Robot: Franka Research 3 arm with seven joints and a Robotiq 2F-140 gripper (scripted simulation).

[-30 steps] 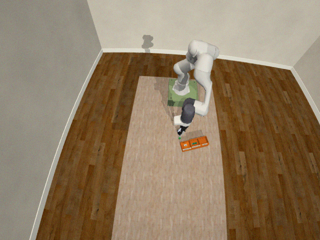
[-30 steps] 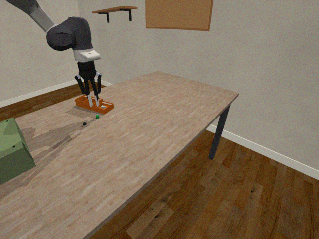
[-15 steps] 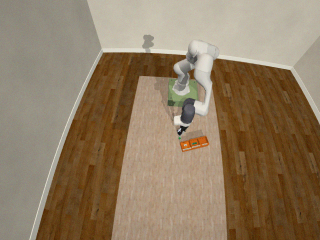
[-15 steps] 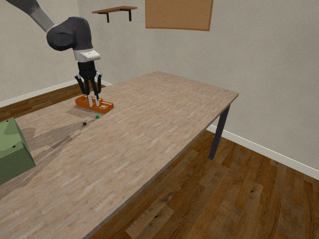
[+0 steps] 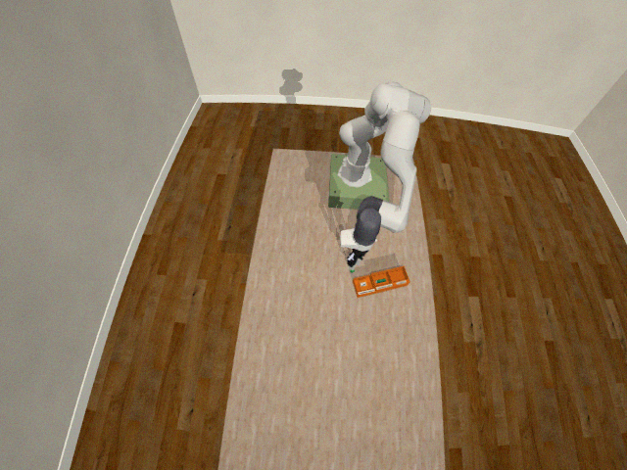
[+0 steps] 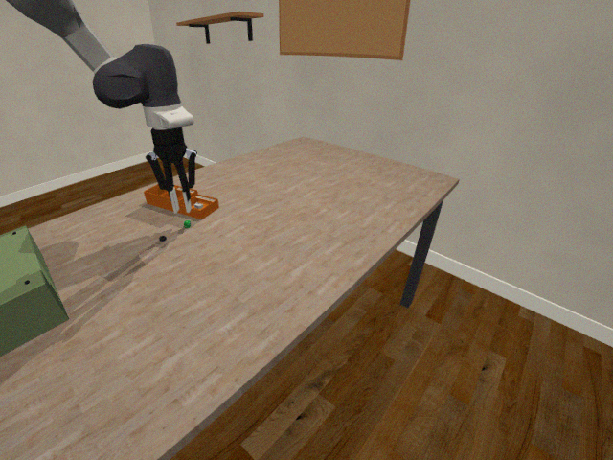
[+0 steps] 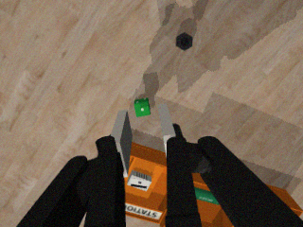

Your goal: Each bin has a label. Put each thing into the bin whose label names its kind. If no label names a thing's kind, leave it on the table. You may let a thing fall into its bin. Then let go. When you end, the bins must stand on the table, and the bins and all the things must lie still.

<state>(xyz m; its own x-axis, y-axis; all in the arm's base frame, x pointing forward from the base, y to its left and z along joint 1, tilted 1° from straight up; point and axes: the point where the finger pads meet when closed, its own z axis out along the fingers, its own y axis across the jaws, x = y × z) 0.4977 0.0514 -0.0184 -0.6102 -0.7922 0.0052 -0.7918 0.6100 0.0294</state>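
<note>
My gripper is now 8 cm above the small green cube. From my hand the other things lie so: white piece: 7 cm ahead, 6 cm to the left, 6 cm below; orange block: 7 cm ahead, 6 cm to the left, 8 cm below; small black piece: 8 cm behind, 2 cm to the right, 8 cm below.
</note>
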